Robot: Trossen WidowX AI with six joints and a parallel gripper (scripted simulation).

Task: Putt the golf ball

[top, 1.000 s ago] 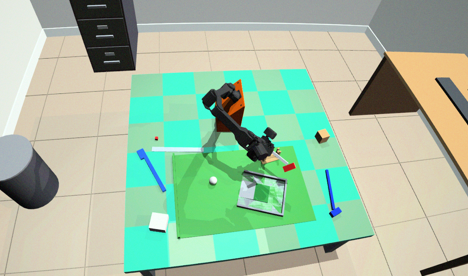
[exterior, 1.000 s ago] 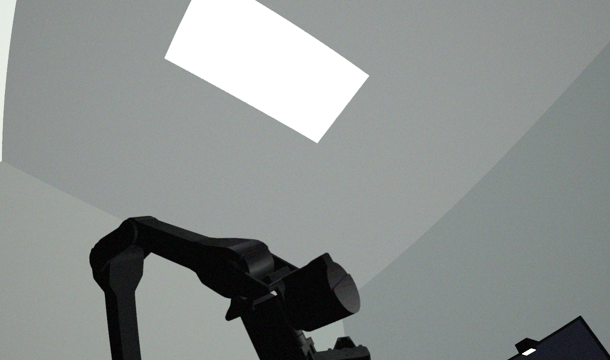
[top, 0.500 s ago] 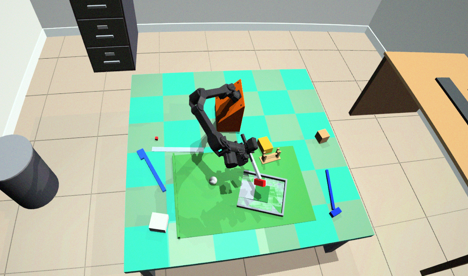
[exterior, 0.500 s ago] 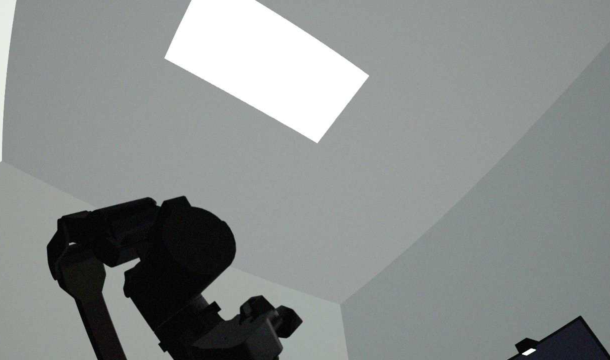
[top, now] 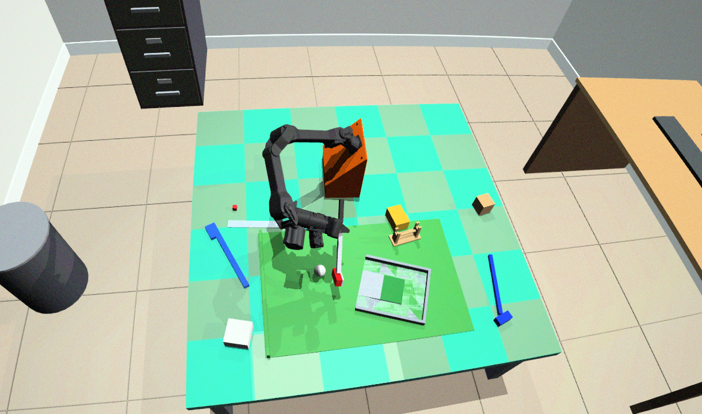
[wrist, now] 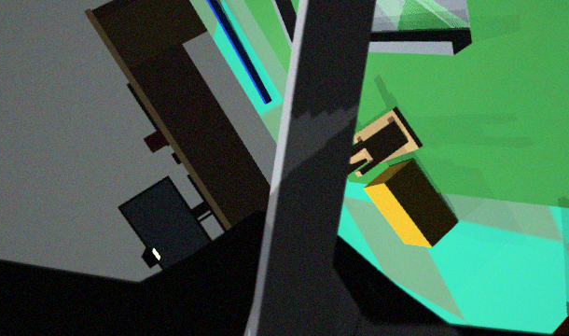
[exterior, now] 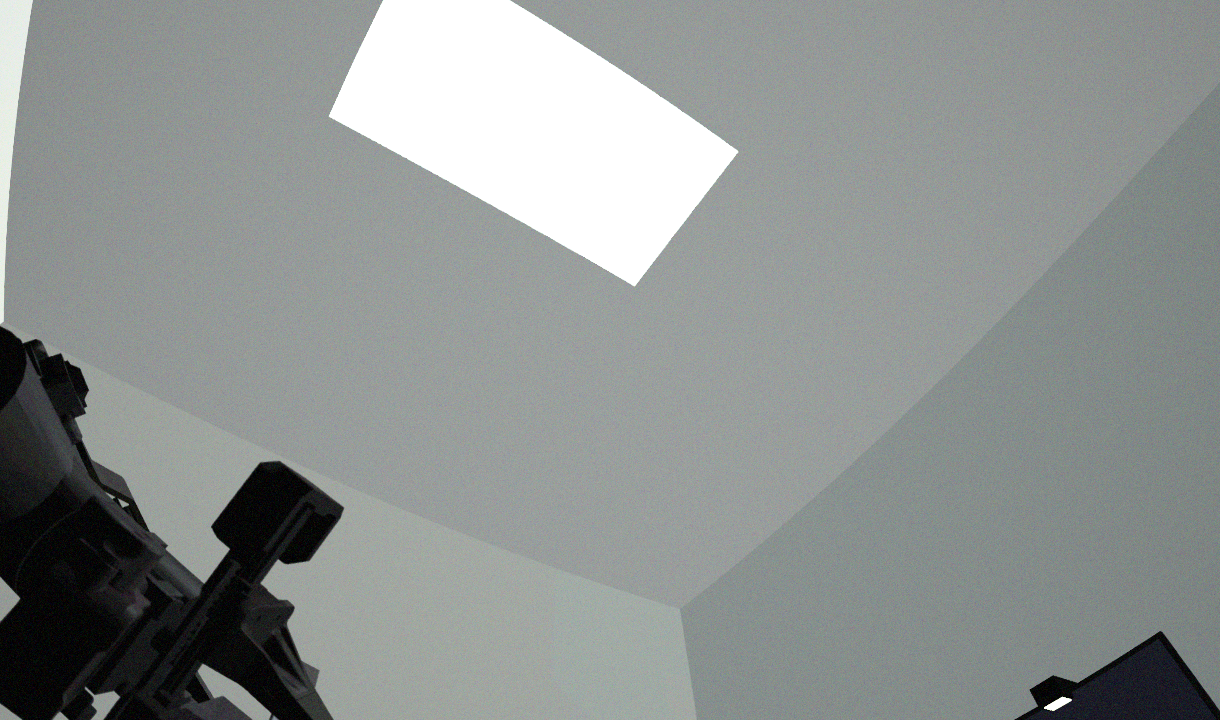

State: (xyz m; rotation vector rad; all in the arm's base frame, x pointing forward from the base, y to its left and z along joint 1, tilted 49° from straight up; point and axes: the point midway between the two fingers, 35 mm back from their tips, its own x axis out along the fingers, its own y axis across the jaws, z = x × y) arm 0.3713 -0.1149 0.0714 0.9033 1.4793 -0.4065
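My gripper tip is now 30 mm to the left of the red putter, 30 mm short of it and 30 mm above it. The rest, counted from my gripper tip: white golf ball: 180 mm below, 100 mm to the right, 50 mm ahead; wooden stand: 260 mm to the left, 160 mm below, 60 mm behind; green mat: 200 mm below, 100 mm ahead, 50 mm to the left.
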